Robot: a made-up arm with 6 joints.
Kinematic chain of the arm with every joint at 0, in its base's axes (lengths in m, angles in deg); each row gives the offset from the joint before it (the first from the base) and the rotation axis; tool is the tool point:
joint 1: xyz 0 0 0.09 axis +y
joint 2: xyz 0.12 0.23 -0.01 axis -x
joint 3: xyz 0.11 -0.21 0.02 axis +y
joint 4: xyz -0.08 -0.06 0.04 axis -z
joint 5: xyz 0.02 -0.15 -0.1 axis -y
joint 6: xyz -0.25 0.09 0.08 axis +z
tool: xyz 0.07 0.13 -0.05
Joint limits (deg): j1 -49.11..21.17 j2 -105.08..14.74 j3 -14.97..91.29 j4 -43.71..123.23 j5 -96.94..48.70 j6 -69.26..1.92
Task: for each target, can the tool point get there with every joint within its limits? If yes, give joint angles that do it. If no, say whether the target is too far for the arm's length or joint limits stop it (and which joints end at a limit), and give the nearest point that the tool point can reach.
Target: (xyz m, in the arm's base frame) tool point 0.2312 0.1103 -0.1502
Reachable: yes | joints 10.69 -83.66 80.68 67.01 -41.02 -20.38
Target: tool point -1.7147 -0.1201 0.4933
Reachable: no: too far | nearest point -0.1918 -0.0027 0.3342 | short by 1.536 m
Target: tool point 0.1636 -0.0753 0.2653
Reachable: yes | joints -28.57 -11.59 70.89 -4.60 -43.63 -41.34
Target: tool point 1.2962 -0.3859 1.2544
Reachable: no: too far | nearest point 0.3120 0.0005 0.3703 | short by 1.378 m
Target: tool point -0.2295 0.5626 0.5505
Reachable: no: joint limits stop it (at a limit: joint 1, joint 2, joint 3, joint 6) | nearest point -0.0681 0.1531 0.3864 | short by 0.470 m
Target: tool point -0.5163 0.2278 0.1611
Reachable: no: joint limits stop it (at a limit: joint 1, joint 2, joint 5, joint 6) | nearest point -0.1698 0.0657 0.2524 | short by 0.393 m
